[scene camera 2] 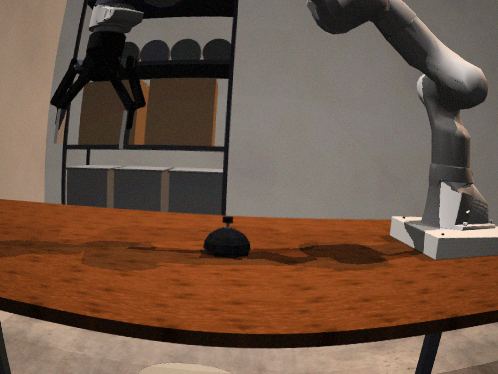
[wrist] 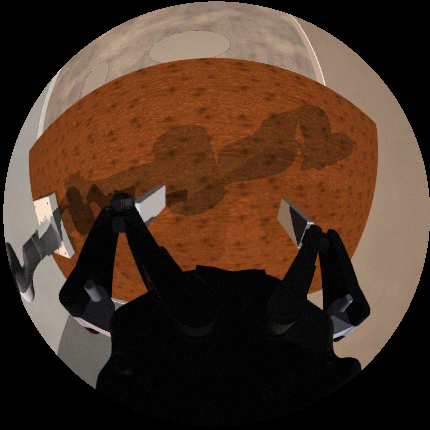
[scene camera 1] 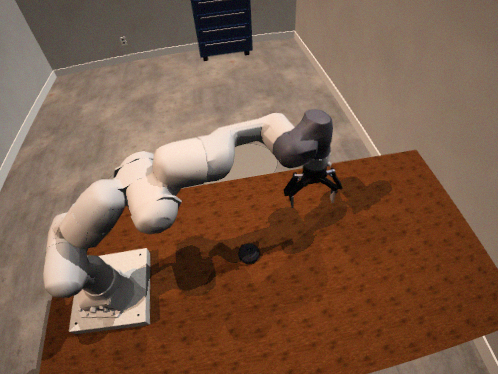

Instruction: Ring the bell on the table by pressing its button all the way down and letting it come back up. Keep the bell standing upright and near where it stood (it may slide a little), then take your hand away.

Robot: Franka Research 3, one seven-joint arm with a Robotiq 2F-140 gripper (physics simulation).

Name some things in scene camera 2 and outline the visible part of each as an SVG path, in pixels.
The gripper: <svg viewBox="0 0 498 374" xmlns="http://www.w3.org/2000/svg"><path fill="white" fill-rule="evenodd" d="M123 33L113 31L94 32L89 36L84 60L71 59L69 68L50 101L50 104L57 108L54 144L63 144L67 106L90 80L109 80L125 106L124 109L126 109L123 112L119 149L128 149L134 112L138 108L145 107L146 102L136 71L137 59L133 56L122 58L126 36ZM122 64L126 68L134 102L117 73Z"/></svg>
A domed bell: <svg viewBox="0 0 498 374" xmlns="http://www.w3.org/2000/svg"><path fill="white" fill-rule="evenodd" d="M223 216L223 223L226 223L226 227L216 229L207 236L203 246L207 251L204 253L215 257L229 258L248 256L251 250L249 240L240 231L229 227L229 223L233 223L233 217Z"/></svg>
